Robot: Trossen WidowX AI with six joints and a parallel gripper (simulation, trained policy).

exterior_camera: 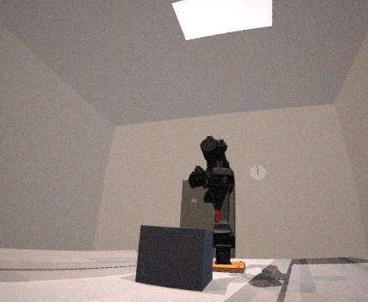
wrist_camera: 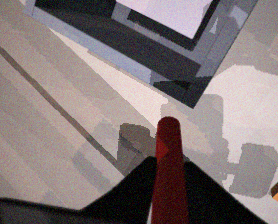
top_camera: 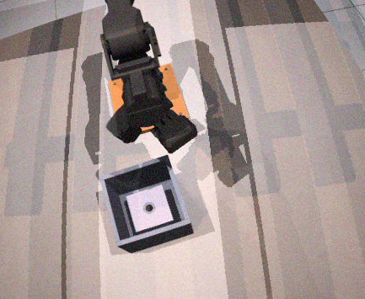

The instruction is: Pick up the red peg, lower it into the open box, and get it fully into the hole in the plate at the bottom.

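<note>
My gripper tip is now 150 mm above the pale plate, 100 mm to the left of it and 70 mm short of it. From my gripper tip the other things lie so: red peg right at my gripper tip.
</note>
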